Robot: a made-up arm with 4 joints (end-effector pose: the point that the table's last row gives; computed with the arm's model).
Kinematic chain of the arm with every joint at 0, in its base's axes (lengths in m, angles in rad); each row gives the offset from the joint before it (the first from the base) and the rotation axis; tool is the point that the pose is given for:
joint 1: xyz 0 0 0.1 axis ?
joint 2: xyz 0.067 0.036 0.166 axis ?
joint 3: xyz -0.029 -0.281 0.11 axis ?
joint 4: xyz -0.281 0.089 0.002 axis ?
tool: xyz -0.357 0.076 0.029
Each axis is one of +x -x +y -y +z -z.
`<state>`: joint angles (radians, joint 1 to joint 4).
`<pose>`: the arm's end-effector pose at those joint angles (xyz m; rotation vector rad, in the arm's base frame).
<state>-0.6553 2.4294 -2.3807 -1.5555</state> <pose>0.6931 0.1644 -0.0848 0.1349 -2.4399 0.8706</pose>
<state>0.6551 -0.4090 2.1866 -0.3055</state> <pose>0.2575 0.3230 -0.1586 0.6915 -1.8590 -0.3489</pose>
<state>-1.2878 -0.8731 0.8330 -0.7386</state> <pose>0.1395 0.4266 -0.0677 -0.2812 -0.6165 -1.8455</pose>
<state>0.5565 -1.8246 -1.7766 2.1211</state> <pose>0.5030 -0.3942 -0.1640 -0.9678 -2.5007 0.4960</pose>
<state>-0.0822 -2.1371 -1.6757 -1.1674</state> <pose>0.0054 -0.5268 -0.2509 0.7102 -0.1683 1.6446</pose>
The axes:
joint 1: +z
joint 2: -x
joint 3: -y
joint 4: +x

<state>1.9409 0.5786 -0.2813 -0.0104</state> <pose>0.1005 -0.5687 0.5939 -0.6423 -0.3786 1.7847</pose>
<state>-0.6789 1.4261 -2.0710 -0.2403</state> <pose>0.7011 0.3043 0.4719 -0.3378 2.2765 -1.6180</pose>
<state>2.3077 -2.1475 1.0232 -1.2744</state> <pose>-0.2120 -0.5179 0.4016 0.1887 0.7932 1.1442</pose>
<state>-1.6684 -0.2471 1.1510 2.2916</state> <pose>-0.0826 0.2678 -0.2410 0.7892 -1.8869 0.3068</pose>
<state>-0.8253 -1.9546 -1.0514 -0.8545</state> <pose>-0.5909 -0.1234 -0.0873 0.9346 -0.2198 0.3292</pose>
